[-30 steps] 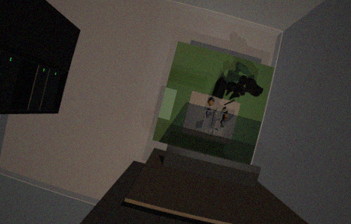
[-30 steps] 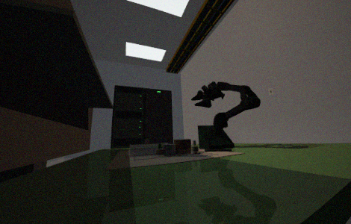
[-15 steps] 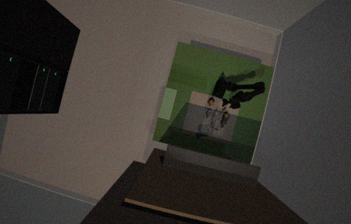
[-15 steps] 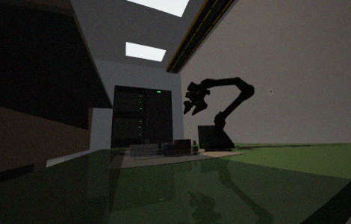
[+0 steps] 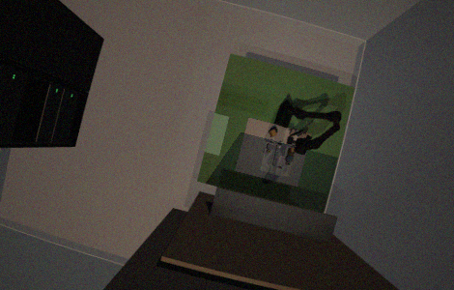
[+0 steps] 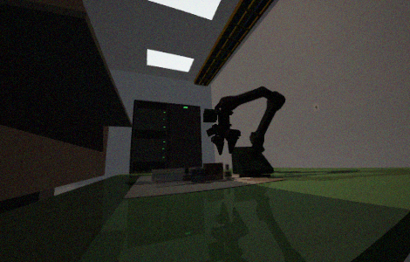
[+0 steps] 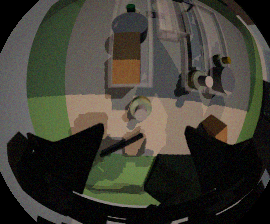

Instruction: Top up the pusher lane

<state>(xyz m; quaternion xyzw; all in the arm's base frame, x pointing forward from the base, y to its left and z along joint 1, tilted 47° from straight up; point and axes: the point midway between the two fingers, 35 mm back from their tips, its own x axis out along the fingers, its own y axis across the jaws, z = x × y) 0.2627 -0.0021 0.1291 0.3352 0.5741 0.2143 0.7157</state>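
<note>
The tan mat is 11 cm ahead of my gripper tip, 13 cm to the right of it and 11 cm below it. From my gripper tip the other things lie so: lane rack 20 cm ahead, 9 cm to the right, 9 cm below.
</note>
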